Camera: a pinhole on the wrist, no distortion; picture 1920 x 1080 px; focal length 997.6 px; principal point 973.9 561.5 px. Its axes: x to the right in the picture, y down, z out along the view. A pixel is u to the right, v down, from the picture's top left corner.
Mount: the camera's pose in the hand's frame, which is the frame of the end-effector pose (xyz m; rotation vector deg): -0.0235 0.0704 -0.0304 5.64 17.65 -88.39
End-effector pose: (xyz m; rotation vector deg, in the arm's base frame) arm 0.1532 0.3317 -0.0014 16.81 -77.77 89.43
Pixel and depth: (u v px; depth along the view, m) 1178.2 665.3 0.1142
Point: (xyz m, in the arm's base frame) 0.1075 0.2756 0.0138
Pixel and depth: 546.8 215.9 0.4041
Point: -0.0695 -0.0614 -0.0155
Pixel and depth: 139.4 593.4 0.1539
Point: -0.0310 0.2273 -0.0432
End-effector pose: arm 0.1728 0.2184 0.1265 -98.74 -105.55 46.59
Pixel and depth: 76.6 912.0 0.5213
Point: 0.0355 0.4032 -0.5638
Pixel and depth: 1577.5 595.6 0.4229
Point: -0.2477 0.2285 0.1091
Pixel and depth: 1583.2 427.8 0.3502
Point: -0.1656 0.1647 0.1079
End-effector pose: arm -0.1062 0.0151 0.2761 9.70 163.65 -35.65
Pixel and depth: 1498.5 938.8 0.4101
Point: -0.2705 -0.3083 0.0731
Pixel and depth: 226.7 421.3 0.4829
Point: 0.0620 0.0545 -0.3092
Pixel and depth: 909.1 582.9 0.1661
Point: -0.0785 -0.0051 0.1439
